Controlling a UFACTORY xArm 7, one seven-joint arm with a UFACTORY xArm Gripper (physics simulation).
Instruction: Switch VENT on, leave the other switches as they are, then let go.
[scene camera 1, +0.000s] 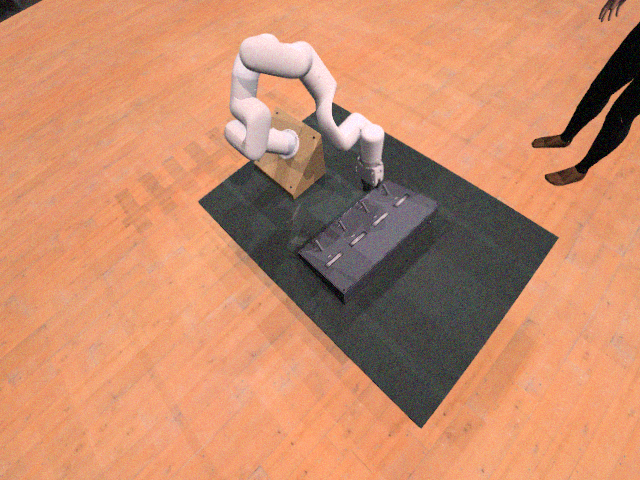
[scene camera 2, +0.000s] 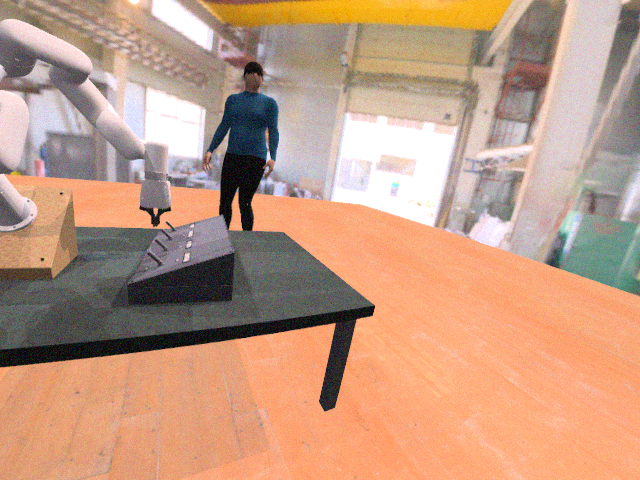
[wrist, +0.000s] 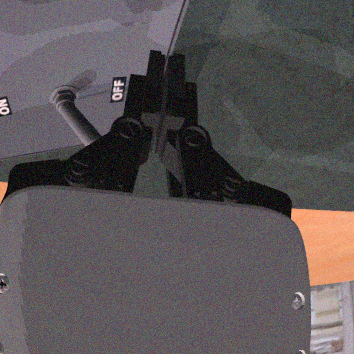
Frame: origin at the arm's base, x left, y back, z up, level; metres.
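Seen in the pictures: gripper, fingertip midpoint: (scene camera 1: 366, 189) (scene camera 2: 155, 226) (wrist: 161, 73); arm's base at its link origin: (scene camera 1: 288, 144) (scene camera 2: 12, 214).
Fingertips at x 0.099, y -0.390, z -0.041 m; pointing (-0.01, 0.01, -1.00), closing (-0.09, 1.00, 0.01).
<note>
Pixels of each thing's middle, then the offset from my fingertips to it. Level surfaces: height alone.
- dark sloped switch panel at the middle of its body: (scene camera 2: 189, 252) (scene camera 1: 368, 235) dy -0.131, dx -0.114, dz -0.058 m
- VENT switch at the middle of its body: (wrist: 77, 121) (scene camera 1: 385, 188) (scene camera 2: 170, 225) dy -0.043, dx +0.063, dz -0.010 m
- third lever at the middle of its body: (scene camera 1: 364, 206) dy -0.047, dx -0.057, dz -0.010 m
- nearest lever at the middle of its body: (scene camera 2: 154, 257) (scene camera 1: 318, 244) dy -0.055, dx -0.297, dz -0.010 m
- dark table at its surface level: dz -0.116 m
The dark sloped switch panel (scene camera 1: 379, 249) (scene camera 2: 180, 286) (wrist: 30, 60) carries a row of metal levers. The VENT switch (scene camera 1: 385, 190) (scene camera 2: 171, 226) (wrist: 77, 119) is the lever at the far end of the row. In the wrist view it leans toward its OFF mark (wrist: 118, 89), away from its ON mark (wrist: 4, 106). The name VENT is not legible. My gripper (scene camera 1: 368, 186) (scene camera 2: 155, 223) (wrist: 161, 73) is shut and empty. Its fingertips are beside this lever on the OFF side, by the panel's edge facing the arm base, with a gap to the lever.
The other levers, such as the third lever (scene camera 1: 364, 206) and the nearest lever (scene camera 1: 318, 245) (scene camera 2: 154, 258), lean the same way. The wooden base block (scene camera 1: 310, 167) (scene camera 2: 64, 240) stands on the dark table (scene camera 1: 465, 289) (scene camera 2: 289, 289) behind the panel. A person (scene camera 2: 250, 124) stands beyond the table.
</note>
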